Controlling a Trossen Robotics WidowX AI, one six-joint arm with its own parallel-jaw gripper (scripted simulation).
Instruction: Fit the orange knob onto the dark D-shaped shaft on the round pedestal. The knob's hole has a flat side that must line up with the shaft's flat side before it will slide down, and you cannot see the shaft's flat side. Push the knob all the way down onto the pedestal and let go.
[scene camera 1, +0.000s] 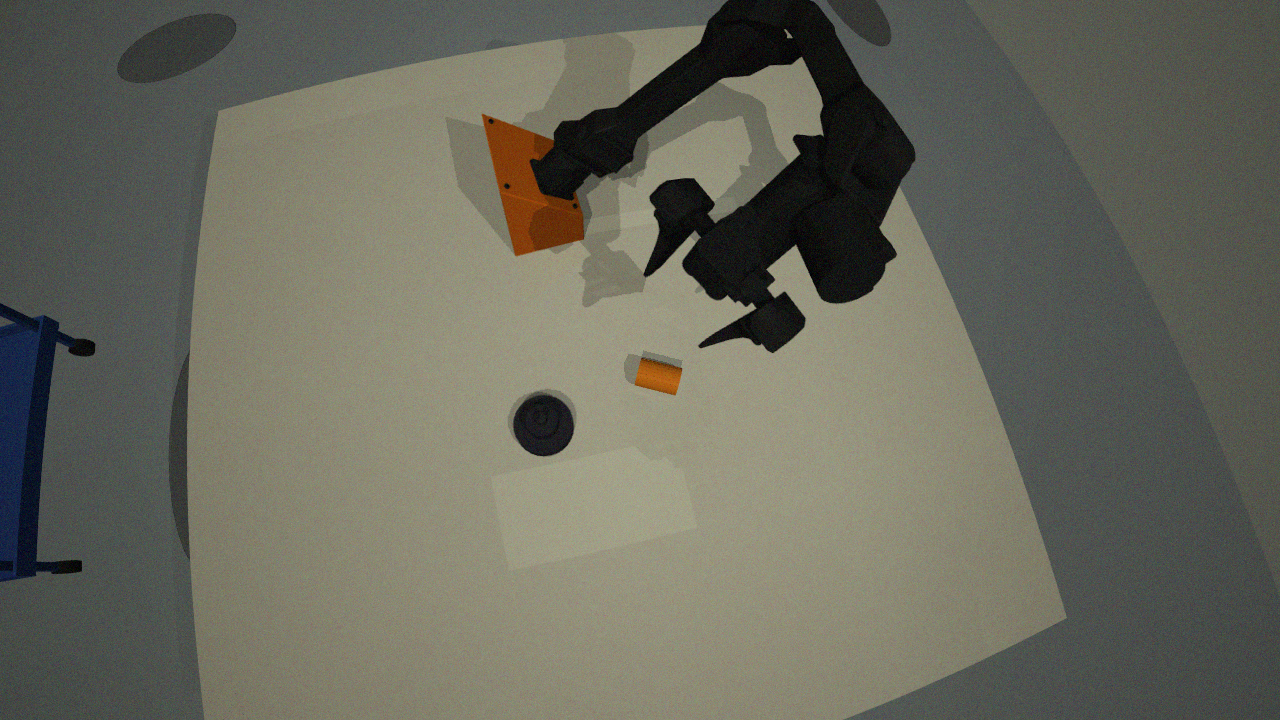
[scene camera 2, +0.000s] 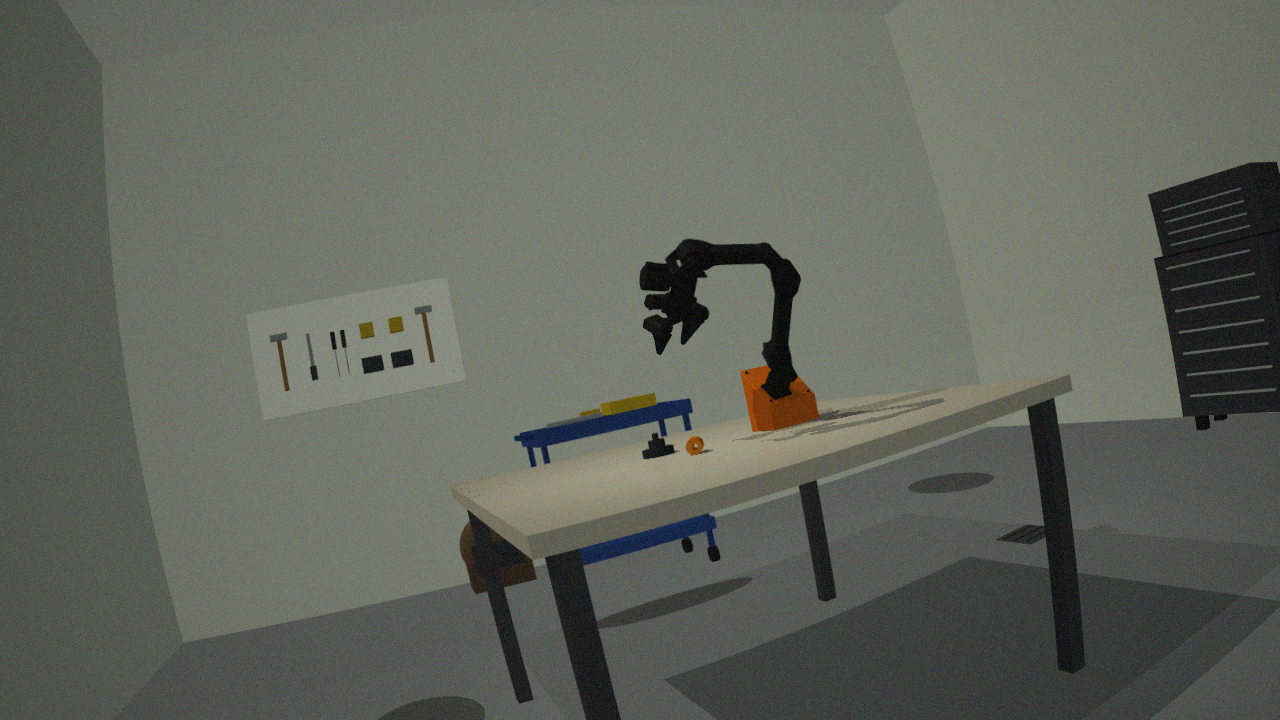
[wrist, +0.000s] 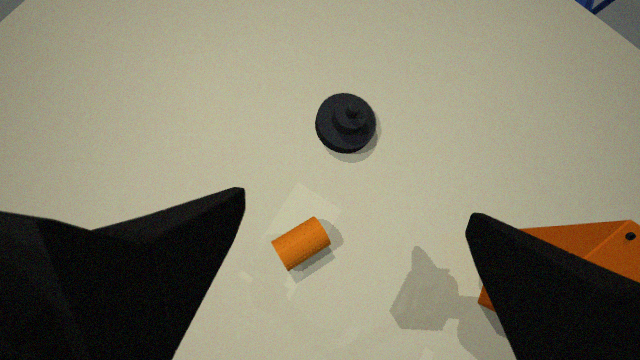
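Open and holding nothing, the gripper (scene camera 1: 673, 310) is also visible in scene camera 2 (scene camera 2: 670, 349) and in the wrist view (wrist: 356, 211). The scene has an orange knob (scene camera 1: 653, 375) too, and the wrist view (wrist: 309, 238) shows the knob as well. There is also a dark round pedestal (scene camera 1: 544, 425), and the pedestal can be seen in the wrist view (wrist: 345, 123).
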